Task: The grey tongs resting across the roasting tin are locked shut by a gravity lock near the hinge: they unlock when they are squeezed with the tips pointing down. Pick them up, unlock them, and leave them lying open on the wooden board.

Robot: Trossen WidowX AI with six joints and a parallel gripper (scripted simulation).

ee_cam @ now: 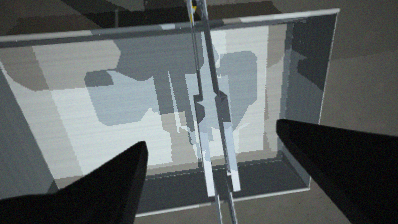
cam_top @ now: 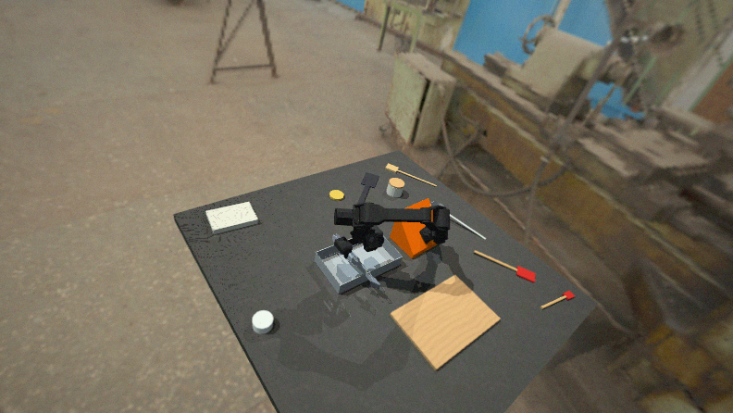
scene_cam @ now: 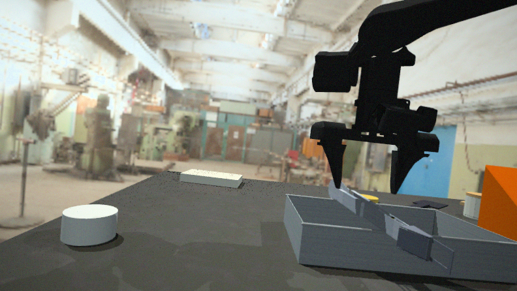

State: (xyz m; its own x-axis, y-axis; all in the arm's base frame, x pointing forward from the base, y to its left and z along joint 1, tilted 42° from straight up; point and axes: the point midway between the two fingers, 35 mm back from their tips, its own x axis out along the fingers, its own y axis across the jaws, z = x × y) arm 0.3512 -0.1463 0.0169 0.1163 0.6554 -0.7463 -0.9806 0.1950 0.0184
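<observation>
My gripper tip is 4 cm past the grey roasting tin, 1 cm to the left of it and 7 cm above it. Also, from my gripper tip: black spatula 44 cm behind, 33 cm to the right, 9 cm below; wooden board 12 cm behind, 38 cm to the left, 9 cm below; white puck 40 cm ahead, 2 cm to the right, 8 cm below.
</observation>
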